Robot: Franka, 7 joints.
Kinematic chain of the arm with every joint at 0, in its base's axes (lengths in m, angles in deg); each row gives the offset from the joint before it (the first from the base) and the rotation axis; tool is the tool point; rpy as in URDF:
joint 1: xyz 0 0 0.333 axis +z
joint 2: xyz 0 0 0 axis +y
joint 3: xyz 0 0 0.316 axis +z
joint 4: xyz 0.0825 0 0 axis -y
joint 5: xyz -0.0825 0 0.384 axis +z
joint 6: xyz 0 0 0 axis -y
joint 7: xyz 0.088 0 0 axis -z
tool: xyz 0 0 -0.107 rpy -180 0 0
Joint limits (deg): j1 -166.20..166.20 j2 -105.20..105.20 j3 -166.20..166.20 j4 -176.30..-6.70 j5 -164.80..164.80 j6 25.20..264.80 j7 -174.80..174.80
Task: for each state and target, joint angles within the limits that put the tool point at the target. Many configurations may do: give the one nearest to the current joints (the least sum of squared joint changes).
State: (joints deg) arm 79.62 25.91 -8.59 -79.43 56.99 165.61 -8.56
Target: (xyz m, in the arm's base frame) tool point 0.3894 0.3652 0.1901
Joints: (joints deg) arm 69.04 25.33 -19.62 -129.47 63.61 165.95 -8.56
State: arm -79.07 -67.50 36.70 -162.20 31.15 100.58 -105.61
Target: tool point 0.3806 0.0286 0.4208
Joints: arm -65.75 -63.24 61.19 -144.55 37.95 102.28 -105.61
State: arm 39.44 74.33 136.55 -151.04 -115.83 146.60 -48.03
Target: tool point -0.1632 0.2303 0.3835
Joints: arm -13.67 78.05 116.41 -175.23 -116.04 141.20 -48.03
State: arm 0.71 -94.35 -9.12 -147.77 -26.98 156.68 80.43
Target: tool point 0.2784 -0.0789 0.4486
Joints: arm -1.72 -60.69 -18.56 -172.72 -26.51 148.90 80.43
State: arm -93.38 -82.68 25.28 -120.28 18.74 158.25 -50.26
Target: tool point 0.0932 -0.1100 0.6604
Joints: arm -90.93 -98.94 18.13 -163.82 19.61 146.89 -50.26
